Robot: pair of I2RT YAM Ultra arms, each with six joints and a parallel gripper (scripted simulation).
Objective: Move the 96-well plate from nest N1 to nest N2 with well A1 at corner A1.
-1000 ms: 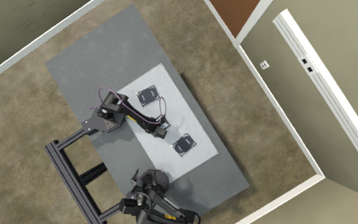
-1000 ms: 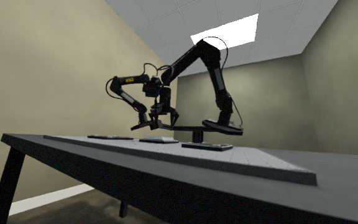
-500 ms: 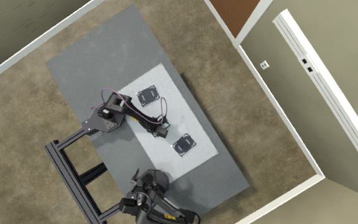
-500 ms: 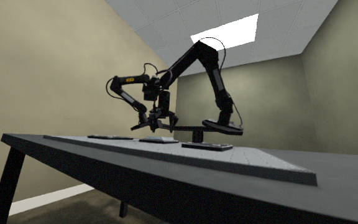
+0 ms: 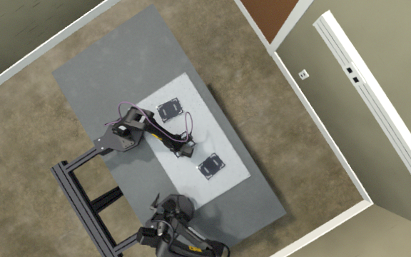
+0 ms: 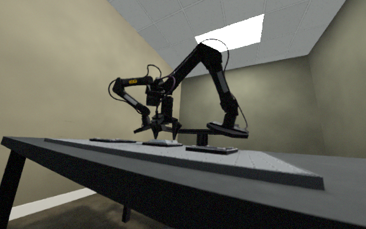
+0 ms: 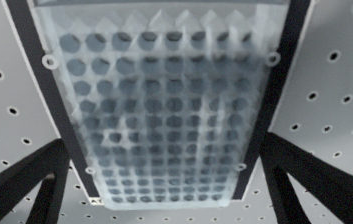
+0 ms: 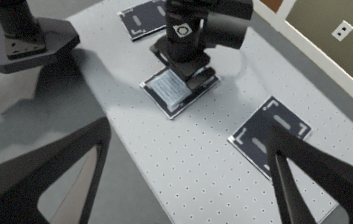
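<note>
The clear 96-well plate lies 2 cm below my left hand.
</note>
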